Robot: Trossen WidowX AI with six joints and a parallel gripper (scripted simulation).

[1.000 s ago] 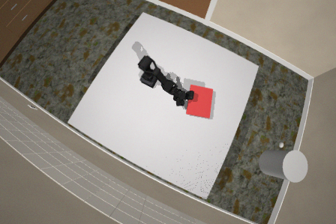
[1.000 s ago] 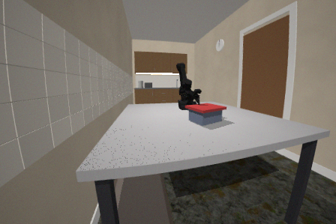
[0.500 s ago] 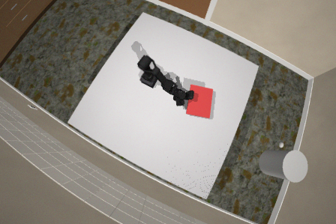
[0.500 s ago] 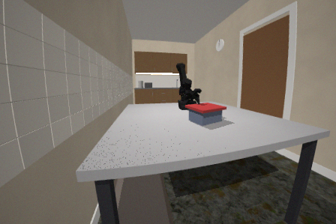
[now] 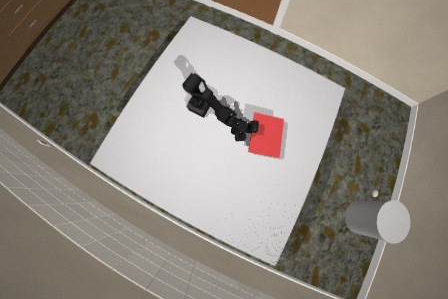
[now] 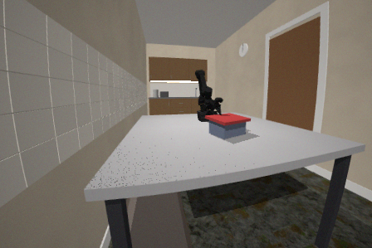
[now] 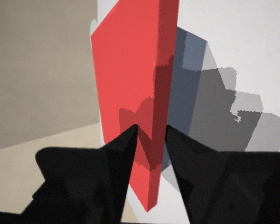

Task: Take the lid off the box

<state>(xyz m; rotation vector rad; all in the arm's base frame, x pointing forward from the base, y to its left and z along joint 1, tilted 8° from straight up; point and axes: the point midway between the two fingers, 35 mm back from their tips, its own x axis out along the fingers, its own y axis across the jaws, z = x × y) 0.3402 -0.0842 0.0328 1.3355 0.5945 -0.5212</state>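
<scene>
The red lid is 10 cm ahead of my hand, 1 cm to the left of it and 2 cm below it. From my hand the other things lie so: storage box (10 cm ahead, 1 cm to the left, 8 cm below).
</scene>
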